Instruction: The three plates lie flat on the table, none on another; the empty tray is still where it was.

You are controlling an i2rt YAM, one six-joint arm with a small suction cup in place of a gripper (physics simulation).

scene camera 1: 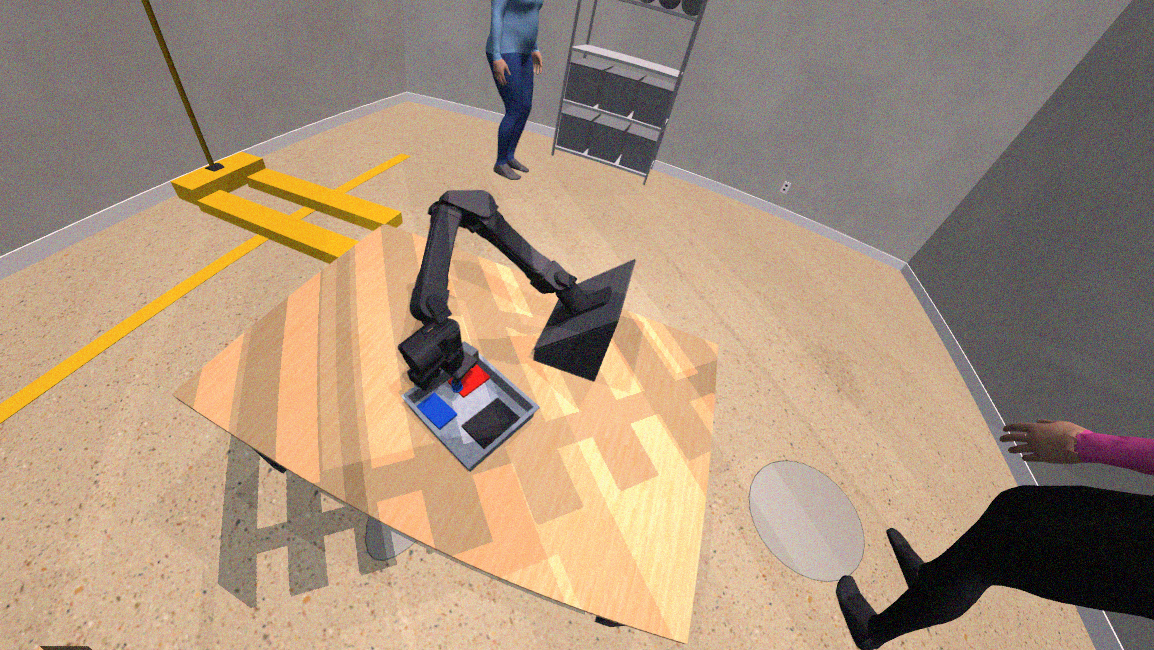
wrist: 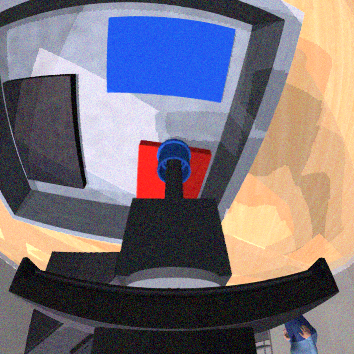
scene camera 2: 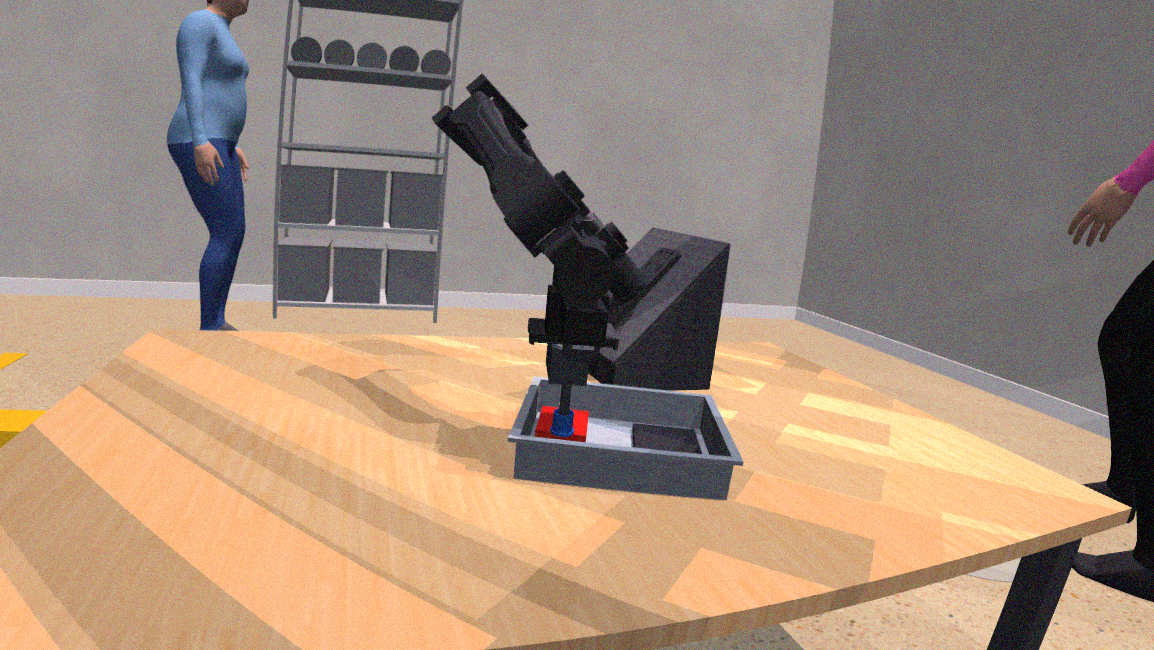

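Seen in the pictures: hand, its tool point: (scene camera 1: 457,389) (wrist: 173,148) (scene camera 2: 561,439); arm's base, origin of its link: (scene camera 1: 580,307) (scene camera 2: 635,292).
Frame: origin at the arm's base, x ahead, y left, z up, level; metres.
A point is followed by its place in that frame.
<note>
A grey tray (scene camera 1: 524,404) @(x 0.276, y -0.052, z -0.115 m) (scene camera 2: 626,475) @(x 0.431, y -0.211, z -0.122 m) (wrist: 242,116) @(x 0.319, y -0.287, z -0.108 m) stands on the wooden table (scene camera 1: 598,489) @(x 0.416, y 0.180, z -0.141 m) (scene camera 2: 353,489) @(x 0.387, y -0.487, z -0.141 m). Three plates lie flat inside it, apart from one another: a red plate (scene camera 1: 474,379) @(x 0.248, y -0.200, z -0.128 m) (scene camera 2: 546,422) @(x 0.257, y -0.239, z -0.129 m) (wrist: 147,175) @(x 0.272, y -0.200, z -0.129 m), a blue plate (scene camera 1: 435,410) @(x 0.370, y -0.249, z -0.128 m) (wrist: 170,57) @(x 0.366, y -0.249, z -0.128 m) and a dark plate (scene camera 1: 489,422) @(x 0.349, y -0.115, z -0.128 m) (scene camera 2: 665,437) @(x 0.328, y -0.105, z -0.129 m) (wrist: 46,130) @(x 0.349, y -0.125, z -0.129 m). The blue plate is hidden behind the tray wall in scene camera 2. My suction cup (scene camera 1: 457,383) @(x 0.288, y -0.230, z -0.139 m) (scene camera 2: 562,424) (wrist: 173,159) @(x 0.288, y -0.230, z -0.139 m) points straight down and sits pressed on the top of the red plate, near its far edge.
The arm's dark wedge-shaped base (scene camera 1: 581,328) @(x 0.101, y 0.023, z 0.027 m) (scene camera 2: 675,315) @(x 0.119, y 0.014, z -0.014 m) stands just behind the tray. A person in blue (scene camera 1: 513,84) (scene camera 2: 210,160) stands by a shelf rack (scene camera 1: 562,105) (scene camera 2: 281,174). Yellow beams (scene camera 1: 283,209), a grey floor disc (scene camera 1: 804,521) and another person's legs (scene camera 1: 934,587) surround the table.
</note>
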